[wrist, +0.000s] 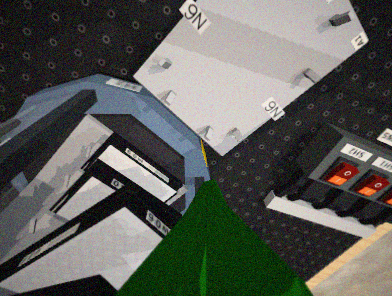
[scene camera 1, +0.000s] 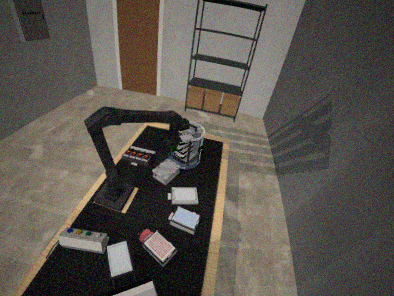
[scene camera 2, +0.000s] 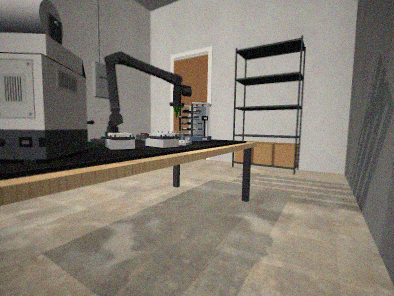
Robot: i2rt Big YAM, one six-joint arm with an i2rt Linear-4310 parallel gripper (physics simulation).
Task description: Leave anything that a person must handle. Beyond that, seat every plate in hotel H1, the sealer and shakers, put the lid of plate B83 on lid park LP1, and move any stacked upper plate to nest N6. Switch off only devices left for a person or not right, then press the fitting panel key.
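Places are measured from the arm's base along level axes (x ahead, y left, z up), in centimetres.
Pixels of known places: gripper, fingertip midpoint: (wrist: pixel 211 188) (scene camera 1: pixel 172 151) (scene camera 2: pixel 176 117); arm's base, origin of the base link: (scene camera 1: pixel 115 192).
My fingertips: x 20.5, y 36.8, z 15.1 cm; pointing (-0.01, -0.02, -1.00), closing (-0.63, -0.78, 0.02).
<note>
Ahead of a thing's pixels: the offset from my fingertips to its top centre. "spot": to the spot under its first point.
My gripper (scene camera 1: pixel 173 148) (scene camera 2: pixel 177 114) (wrist: pixel 211 188) is shut and empty, its green fingers pointing down beside the hotel {dx +4.2, dy +14.7, dz +12.3 cm} (scene camera 1: pixel 194 162) (scene camera 2: pixel 201 120) (wrist: pixel 162 120). In the wrist view the tips overlap the edge of its blue base. Several dark-framed plates sit in the hotel at different heights; their labels are hard to read. Nest N6 {dx -0.5, dy -6.0, dz -9.4 cm} (scene camera 1: pixel 166 171) (wrist: pixel 240 70) is a pale block with small corner posts and bears no plate. A blue-topped plate {dx +25.9, dy -33.7, dz -10.0 cm} (scene camera 1: pixel 186 218), a red-topped plate {dx +20.6, dy -53.3, dz -10.0 cm} (scene camera 1: pixel 160 246) and a white-topped plate {dx +9.2, dy -67.6, dz -3.6 cm} (scene camera 1: pixel 120 258) are farther down the table.
The mains box with lit red switches {dx -27.7, dy -0.2, dz -11.7 cm} (scene camera 1: pixel 139 154) (wrist: pixel 342 175) is close to the gripper. A pale nest {spot: dx +19.1, dy -18.0, dz -14.5 cm} (scene camera 1: pixel 185 195) is beyond N6. The key panel {dx -14.6, dy -68.1, dz -8.6 cm} (scene camera 1: pixel 84 241) is at the left edge. A large grey-white device {spot: dx +38.2, dy -80.2, dz +1.6 cm} (scene camera 2: pixel 62 95) stands at the near end. A shelf unit (scene camera 2: pixel 270 78) is behind.
</note>
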